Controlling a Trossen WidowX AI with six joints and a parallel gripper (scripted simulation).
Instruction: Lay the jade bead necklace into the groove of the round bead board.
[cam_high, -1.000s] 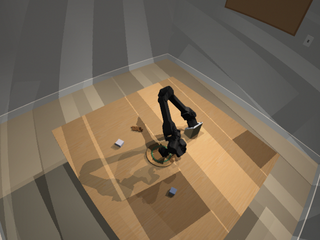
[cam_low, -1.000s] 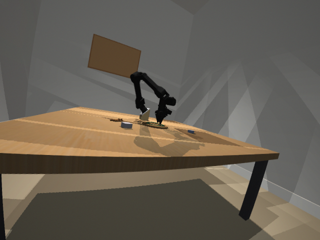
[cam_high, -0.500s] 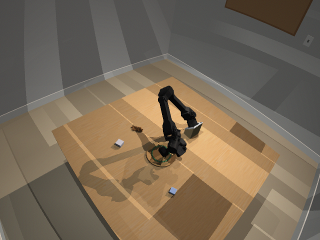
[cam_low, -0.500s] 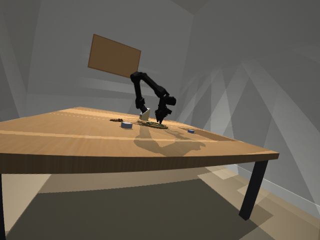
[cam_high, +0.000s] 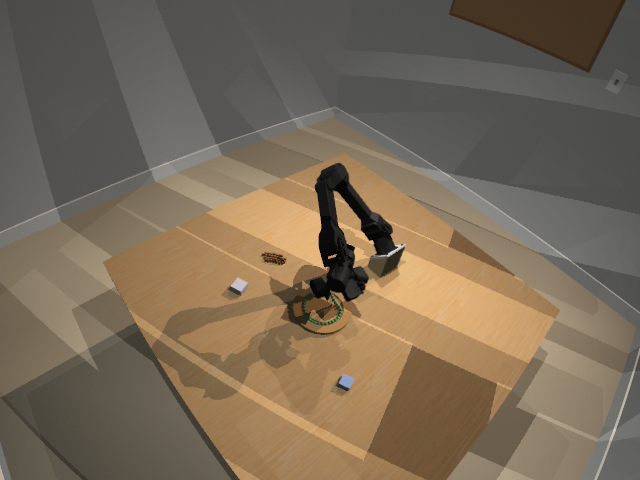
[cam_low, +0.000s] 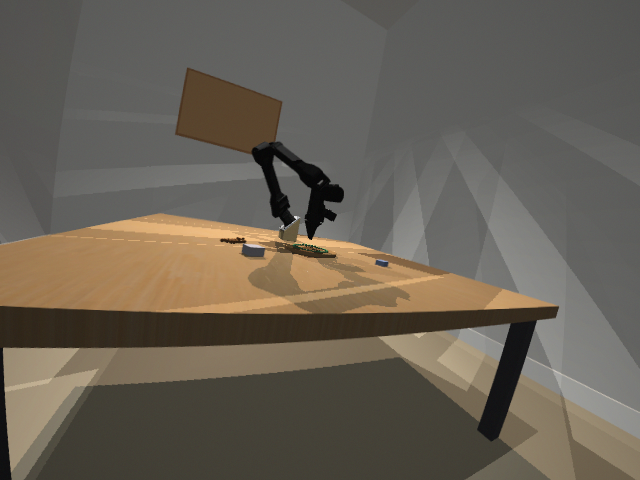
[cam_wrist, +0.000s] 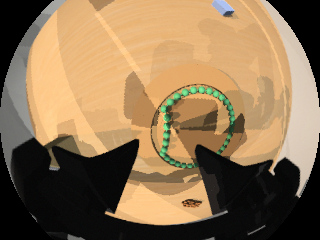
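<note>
Right now my gripper tip is 50 mm short of the round wooden bead board and 30 mm above it. Also, from my gripper tip: blue block (260 mm to the left, 140 mm ahead, 40 mm below); then pale grey block (250 mm ahead, 220 mm to the right, 30 mm below).
</note>
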